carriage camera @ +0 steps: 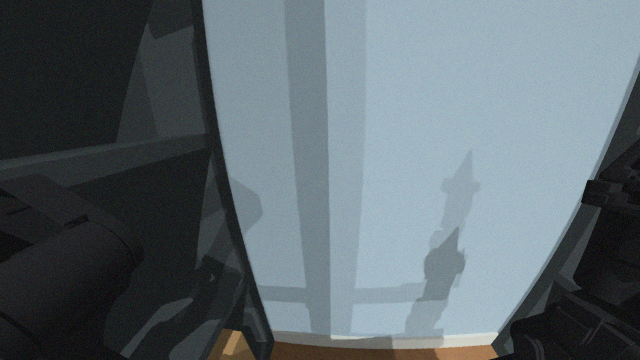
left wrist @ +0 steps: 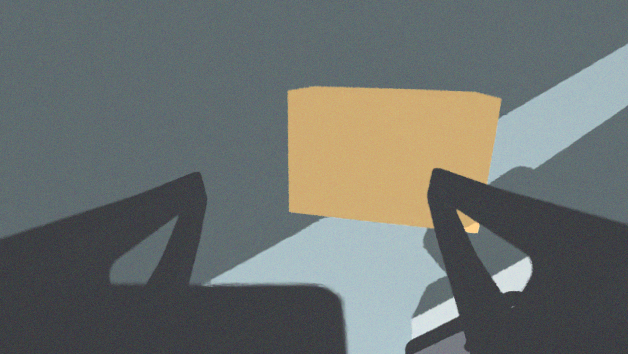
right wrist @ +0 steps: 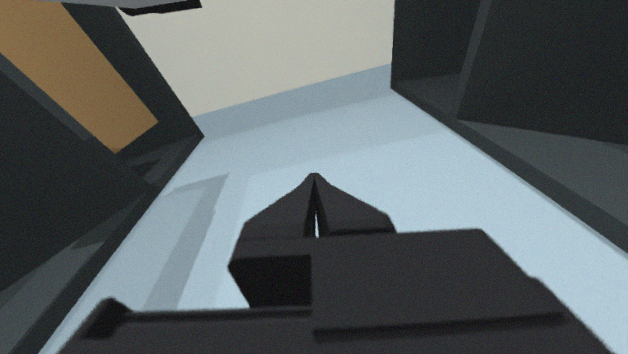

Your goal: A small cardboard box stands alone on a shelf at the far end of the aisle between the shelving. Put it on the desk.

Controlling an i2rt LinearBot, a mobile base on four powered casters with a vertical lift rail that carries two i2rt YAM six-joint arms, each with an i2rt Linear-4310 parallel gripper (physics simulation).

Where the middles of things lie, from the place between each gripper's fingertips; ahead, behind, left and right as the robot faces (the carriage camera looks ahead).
My right hand is 870 mm to the right of the small cardboard box (left wrist: 367,154), 470 mm above it and 20 mm past it.
I see my left gripper 20 mm short of the small cardboard box, 10 mm to the left of it and 50 mm above it.
